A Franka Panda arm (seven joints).
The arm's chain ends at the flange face. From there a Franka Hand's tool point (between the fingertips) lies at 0.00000 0.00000 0.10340 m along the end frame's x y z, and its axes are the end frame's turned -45 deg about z.
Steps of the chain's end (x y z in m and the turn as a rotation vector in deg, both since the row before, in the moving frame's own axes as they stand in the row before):
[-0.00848 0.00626 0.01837 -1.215 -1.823 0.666]
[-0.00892 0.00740 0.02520 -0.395 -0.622 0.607]
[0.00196 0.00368 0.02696 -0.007 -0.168 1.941]
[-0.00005 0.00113 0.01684 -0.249 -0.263 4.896]
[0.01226 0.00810 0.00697 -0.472 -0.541 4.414]
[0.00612 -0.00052 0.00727 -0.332 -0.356 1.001]
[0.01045 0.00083 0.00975 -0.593 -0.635 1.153]
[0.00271 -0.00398 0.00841 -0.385 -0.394 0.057]
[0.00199 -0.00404 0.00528 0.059 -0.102 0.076]
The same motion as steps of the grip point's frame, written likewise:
[-0.01429 -0.00237 0.01829 0.430 -2.148 0.666]
[-0.01284 -0.00137 0.02519 0.161 -0.719 0.607]
[-0.00144 0.00378 0.02696 0.114 -0.124 1.941]
[-0.00149 0.00072 0.01684 0.010 -0.362 4.896]
[0.00165 0.01426 0.00696 0.049 -0.716 4.414]
[0.00382 0.00392 0.00727 0.017 -0.486 1.001]
[0.00524 0.00791 0.00974 0.030 -0.868 1.153]
[0.00374 -0.00091 0.00841 0.006 -0.551 0.057]
[0.00421 -0.00166 0.00528 0.114 -0.030 0.076]

